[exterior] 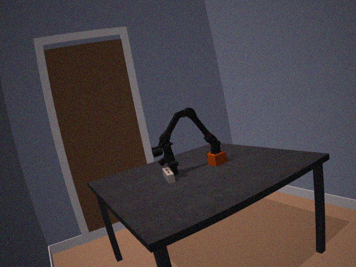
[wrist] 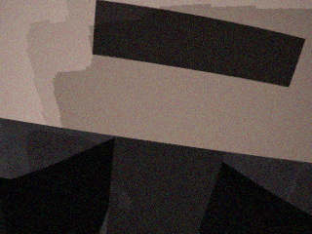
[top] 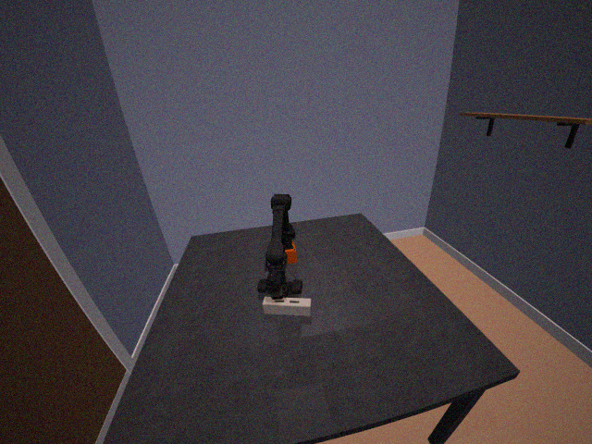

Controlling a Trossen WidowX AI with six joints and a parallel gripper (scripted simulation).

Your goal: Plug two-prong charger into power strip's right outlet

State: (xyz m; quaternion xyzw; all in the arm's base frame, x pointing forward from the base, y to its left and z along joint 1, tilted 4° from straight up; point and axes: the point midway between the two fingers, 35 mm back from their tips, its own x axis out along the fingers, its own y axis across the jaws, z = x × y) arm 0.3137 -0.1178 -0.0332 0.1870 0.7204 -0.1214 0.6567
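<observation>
My gripper tip is 10 mm to the left of the two-prong charger, 10 mm below it and 10 mm short of it.
</observation>
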